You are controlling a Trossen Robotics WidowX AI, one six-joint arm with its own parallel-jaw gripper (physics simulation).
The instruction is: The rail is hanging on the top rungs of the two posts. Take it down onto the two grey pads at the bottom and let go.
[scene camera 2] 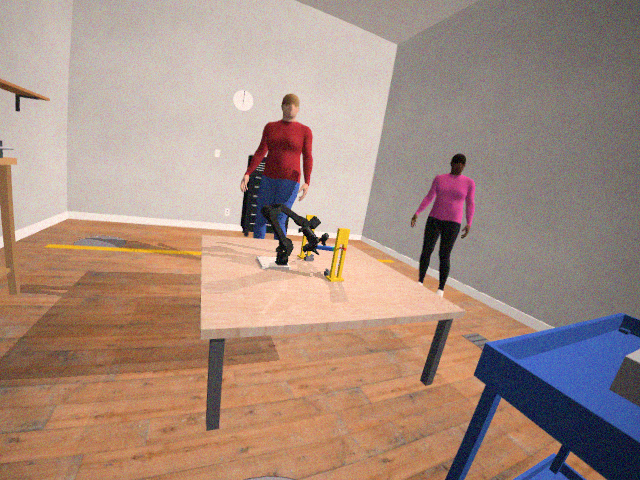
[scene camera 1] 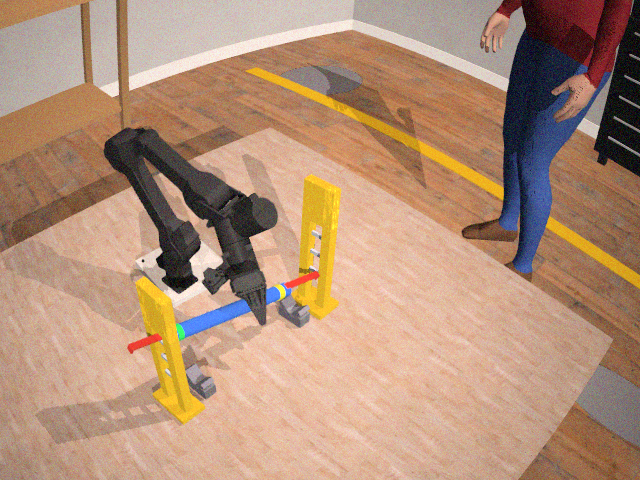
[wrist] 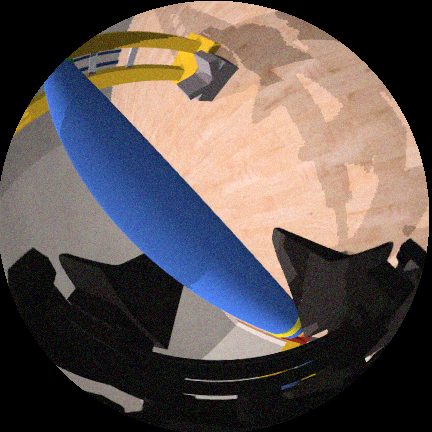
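Seen in the pictures: gripper, fingertip midpoint: (scene camera 2: 323, 252) (scene camera 1: 263, 323) (wrist: 233, 234); arm's base at its link origin: (scene camera 2: 281, 263) (scene camera 1: 179, 280).
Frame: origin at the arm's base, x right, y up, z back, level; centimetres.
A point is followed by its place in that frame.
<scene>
The blue rail (scene camera 1: 219, 315) {z -24.6, x 10.5, y 14.1 cm} (scene camera 2: 326, 248) {z -22.4, x 12.0, y 13.4 cm} (wrist: 150, 190) has red ends, a green band and a yellow band. It slants between the yellow near post (scene camera 1: 155, 304) {z -25.7, x 24.6, y 27.4 cm} (scene camera 2: 341, 241) {z -23.1, x 24.3, y 21.2 cm} and the far post (scene camera 1: 320, 201) {z -25.6, x -15.5, y 25.0 cm}. Its green-banded end is high in the near post's opening; its yellow-banded end is lower, with several rungs above it. My gripper (scene camera 1: 256, 308) (wrist: 233, 234) {z -27.3, x 1.9, y 7.5 cm} is shut on the rail, nearer the yellow band. One grey pad (scene camera 1: 201, 381) {z -25.1, x 17.6, y 1.4 cm} (scene camera 2: 327, 272) {z -21.6, x 18.5, y 0.7 cm} (wrist: 207, 77) {z -23.9, x 16.5, y 0.7 cm} is beside the near post's foot, the other grey pad (scene camera 1: 294, 311) {z -25.6, x -9.4, y 1.2 cm} (scene camera 2: 309, 257) {z -24.0, x -8.5, y 0.9 cm} by the far post's foot.
The arm's white base plate (scene camera 1: 147, 260) {z 10.8, x 1.3, y 0.3 cm} (scene camera 2: 265, 262) {z 9.4, x -1.6, y 0.3 cm} is behind the rail on the wooden table (scene camera 1: 413, 387) {z -55.2, x -10.1, y -1.7 cm} (scene camera 2: 248, 310) {z 34.1, x 48.8, y -1.7 cm}. A person in red (scene camera 1: 573, 25) (scene camera 2: 285, 149) stands beyond the table. A blue cart (scene camera 2: 558, 346) is at the lower right of the second scene view.
</scene>
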